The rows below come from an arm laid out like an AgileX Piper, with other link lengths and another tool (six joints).
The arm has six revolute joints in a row. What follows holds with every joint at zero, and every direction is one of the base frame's. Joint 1 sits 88.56 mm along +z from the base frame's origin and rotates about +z. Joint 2 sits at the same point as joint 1 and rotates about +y. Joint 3 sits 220.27 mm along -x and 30.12 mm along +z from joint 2 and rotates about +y. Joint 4 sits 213.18 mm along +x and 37.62 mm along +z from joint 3 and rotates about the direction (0.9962, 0, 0.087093). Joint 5 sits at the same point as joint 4 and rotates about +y. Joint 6 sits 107.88 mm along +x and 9.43 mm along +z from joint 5 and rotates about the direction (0.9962, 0, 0.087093). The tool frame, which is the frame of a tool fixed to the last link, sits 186.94 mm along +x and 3.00 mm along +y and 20.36 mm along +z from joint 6; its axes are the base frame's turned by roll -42.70, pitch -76.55 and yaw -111.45 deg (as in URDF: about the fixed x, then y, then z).
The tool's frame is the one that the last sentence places.
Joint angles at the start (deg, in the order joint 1, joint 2, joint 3, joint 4, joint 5, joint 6):
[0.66 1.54 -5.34 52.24 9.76 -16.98]
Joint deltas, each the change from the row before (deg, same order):
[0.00 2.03 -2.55 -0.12 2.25 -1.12]
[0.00 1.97 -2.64 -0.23 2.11 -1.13]
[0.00 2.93 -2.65 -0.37 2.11 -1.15]
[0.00 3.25 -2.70 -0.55 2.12 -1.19]
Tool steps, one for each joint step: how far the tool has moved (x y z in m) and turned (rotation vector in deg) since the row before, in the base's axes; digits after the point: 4 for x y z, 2 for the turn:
[-0.0003 0.0091 0.0050 -1.51 0.68 1.69]
[-0.0005 0.0083 0.0062 -1.62 0.41 1.57]
[0.0016 0.0081 0.0012 -1.79 1.33 1.56]
[0.0023 0.0078 -0.0004 -1.99 1.58 1.57]

